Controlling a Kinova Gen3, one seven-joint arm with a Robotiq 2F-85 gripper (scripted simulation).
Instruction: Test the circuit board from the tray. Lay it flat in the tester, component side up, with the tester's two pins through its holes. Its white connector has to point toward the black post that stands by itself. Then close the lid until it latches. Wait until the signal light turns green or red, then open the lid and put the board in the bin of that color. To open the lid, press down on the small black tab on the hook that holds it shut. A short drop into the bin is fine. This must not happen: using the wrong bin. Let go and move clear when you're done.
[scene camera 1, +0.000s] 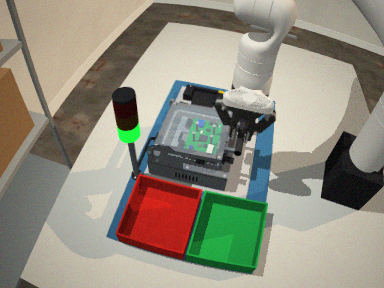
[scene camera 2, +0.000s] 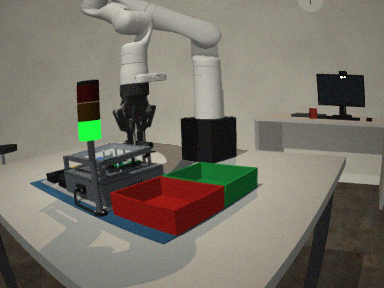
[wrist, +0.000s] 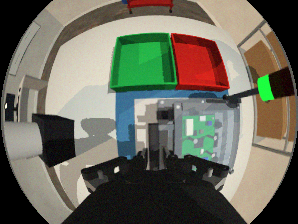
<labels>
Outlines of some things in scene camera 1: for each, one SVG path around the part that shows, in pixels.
A green bin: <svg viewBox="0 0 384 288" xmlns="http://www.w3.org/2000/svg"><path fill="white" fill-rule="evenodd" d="M205 190L186 253L186 261L252 273L258 264L268 203Z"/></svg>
A red bin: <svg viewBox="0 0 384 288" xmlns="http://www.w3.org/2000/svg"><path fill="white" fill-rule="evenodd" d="M139 174L116 230L117 238L121 242L183 260L185 247L188 245L201 201L202 189Z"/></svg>
</labels>
